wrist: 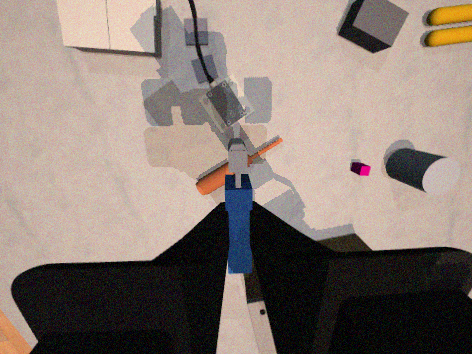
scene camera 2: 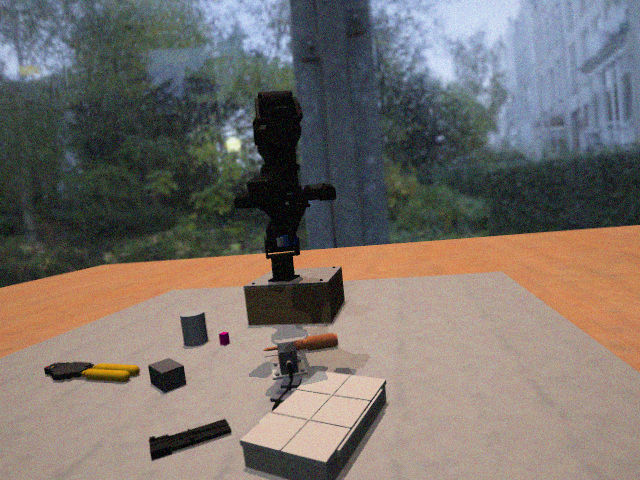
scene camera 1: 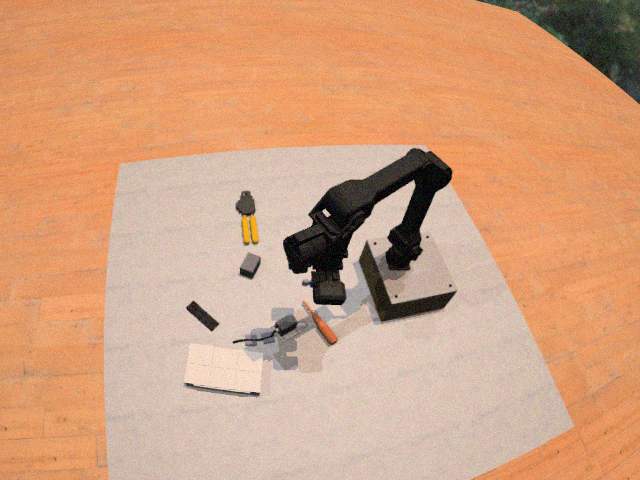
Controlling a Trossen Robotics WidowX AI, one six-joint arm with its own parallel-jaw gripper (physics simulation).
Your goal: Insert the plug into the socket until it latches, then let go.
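Frame: origin at the arm's base, x left, y back, z up, level; centimetres.
Seen in the pictures: gripper, fingertip midpoint: [wrist: 237, 209] [scene camera 2: 287, 243] [scene camera 1: 318, 284]; arm's base, link origin: [scene camera 2: 284, 278] [scene camera 1: 397, 260].
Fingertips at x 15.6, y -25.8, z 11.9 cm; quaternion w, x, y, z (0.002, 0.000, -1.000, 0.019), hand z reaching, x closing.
Note:
Pixels of each thing's top centre, then the offset from my fingertips to it. "spot": a spot on its surface instead.
- blue plug, top centre: [wrist: 239, 217] [scene camera 2: 285, 235] dx +0.0, dy -0.4, dz +1.6 cm
- socket, top centre: [wrist: 224, 101] [scene camera 2: 286, 347] [scene camera 1: 285, 322] dx +0.7, dy -6.0, dz -17.8 cm
- orange screwdriver, top centre: [wrist: 240, 167] [scene camera 2: 299, 338] [scene camera 1: 319, 319] dx -1.3, dy +3.2, dz -19.6 cm
- white-topped box, top centre: [scene camera 2: 321, 405] [scene camera 1: 223, 367] dx +13.6, dy -21.9, dz -18.8 cm
- grey block, top centre: [wrist: 381, 19] [scene camera 2: 165, 365] [scene camera 1: 250, 262] dx -18.8, dy -15.4, dz -18.8 cm
- yellow-handled pliers, surface spot: [scene camera 1: 250, 227] spot: dx -33.3, dy -15.8, dz -20.8 cm
- black bar, top centre: [scene camera 2: 189, 430] [scene camera 1: 202, 314] dx -2.4, dy -28.4, dz -20.8 cm
- dark cylinder, top centre: [wrist: 441, 176] [scene camera 2: 192, 313] dx -29.0, dy +4.2, dz -15.3 cm
- magenta cube, top centre: [wrist: 365, 171] [scene camera 2: 223, 333] dx -20.9, dy +4.5, dz -19.8 cm
My gripper [scene camera 2: 283, 243] [wrist: 237, 209] is shut on the blue plug [scene camera 2: 290, 241] [wrist: 239, 230], whose grey tip points forward in the wrist view. The fingertips are hidden behind the arm in scene camera 1. The socket [scene camera 1: 285, 324] [scene camera 2: 287, 358] [wrist: 226, 103] is a dark block on a small pale plate on the mat, with a black cable at its far end. The plug is held in the air, well above the mat and apart from the socket. In the wrist view its tip shows over the screwdriver, just below the socket. The socket's opening cannot be made out.
An orange screwdriver [scene camera 1: 324, 329] [scene camera 2: 318, 341] [wrist: 213, 180] lies near the socket. A white-topped box [scene camera 1: 223, 369] [scene camera 2: 315, 410] [wrist: 85, 25] stands beyond the cable. A grey block [scene camera 1: 250, 265] [scene camera 2: 166, 374], yellow-handled pliers [scene camera 1: 250, 227], a black bar [scene camera 1: 202, 315], a dark cylinder [scene camera 2: 194, 329] and a magenta cube [wrist: 364, 169] are around.

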